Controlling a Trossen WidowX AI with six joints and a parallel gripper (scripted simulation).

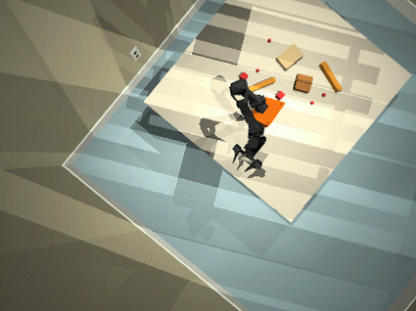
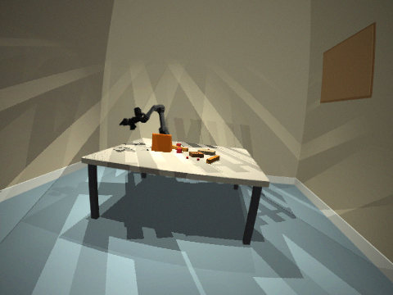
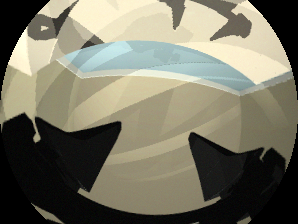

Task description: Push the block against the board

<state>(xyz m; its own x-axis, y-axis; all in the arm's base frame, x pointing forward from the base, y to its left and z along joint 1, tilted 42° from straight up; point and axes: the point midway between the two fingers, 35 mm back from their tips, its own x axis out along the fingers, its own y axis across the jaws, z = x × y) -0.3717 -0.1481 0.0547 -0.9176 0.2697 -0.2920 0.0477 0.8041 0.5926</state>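
Now: the orange square block 72 cm ahead of my gripper tip, 6 cm to the right of it and 19 cm below it. Also, from my gripper tip: pale tan slab (81 cm ahead, 11 cm to the left, 19 cm below).
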